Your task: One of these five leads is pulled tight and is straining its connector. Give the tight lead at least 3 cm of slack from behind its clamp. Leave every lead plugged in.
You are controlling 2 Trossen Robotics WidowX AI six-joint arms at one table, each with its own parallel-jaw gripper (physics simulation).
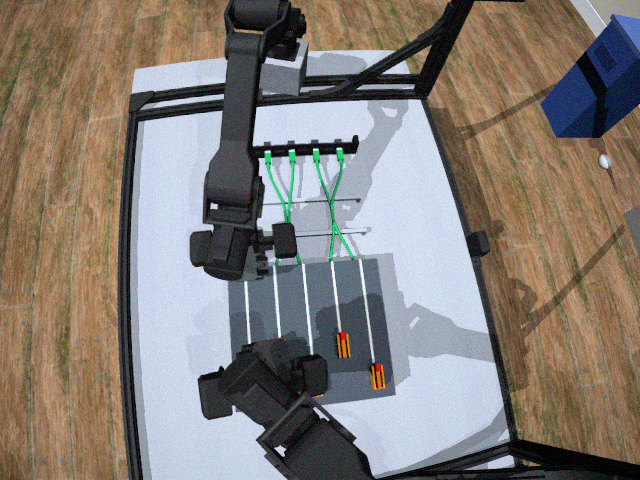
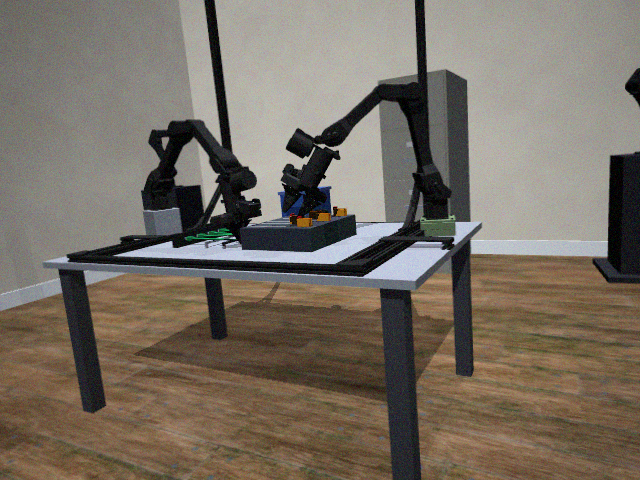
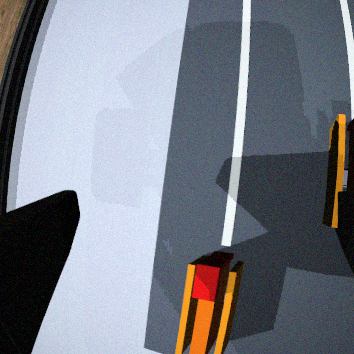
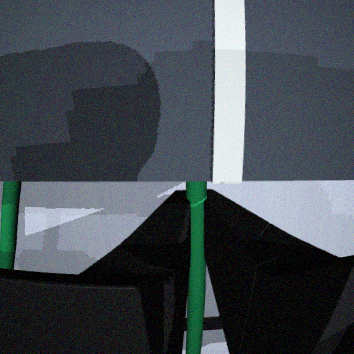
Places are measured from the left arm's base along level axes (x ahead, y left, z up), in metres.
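Pixels of known places: left gripper, fingertip midpoint: point(image 2: 291, 215) point(image 3: 210, 205); right gripper, fingertip midpoint: point(image 4: 193, 202); left arm's base, origin of the base link: point(image 2: 437, 217); right arm's base, origin of the base link: point(image 1: 283, 50) point(image 2: 160, 209).
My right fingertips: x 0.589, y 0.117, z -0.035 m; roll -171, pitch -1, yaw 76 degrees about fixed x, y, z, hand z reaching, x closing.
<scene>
Ahead of a thing's pixels: the offset from my right fingertips to its middle. "spot": to the spot under its first point.
Green leads point(image 1: 328, 190) point(image 2: 209, 234) run from a black rail @(spot: 0.185 m ahead, 0.251 m right, 0.018 m up) point(image 1: 328, 147) to a grey block @(0.172 m back, 0.059 m right, 0.022 m up) point(image 1: 385, 295) point(image 2: 294, 235) point(image 3: 197, 105) and cross it as white leads point(image 1: 335, 295) point(image 3: 239, 123) point(image 4: 228, 105) to orange connectors point(image 1: 343, 345) point(image 2: 304, 221) point(image 3: 205, 298). My right gripper point(image 1: 268, 261) point(image 2: 239, 214) point(image 4: 193, 202) is shut on a green lead @(spot: 0.019 m ahead, 0.005 m right, 0.015 m up) point(image 4: 196, 274) just behind the block's rear edge. My left gripper point(image 2: 290, 202) point(image 3: 210, 205) is open and empty above the block's front left, over a connector. My arms hide the leftmost lead's rail end and two connectors.
Two thin rods point(image 1: 318, 201) point(image 1: 347, 232) cross above the green leads. A black frame point(image 1: 128, 238) rims the table. A grey box point(image 1: 282, 71) stands at the back, a green box point(image 2: 438, 225) at the left arm's base. A blue bin point(image 2: 320, 195) stands behind the block.
</scene>
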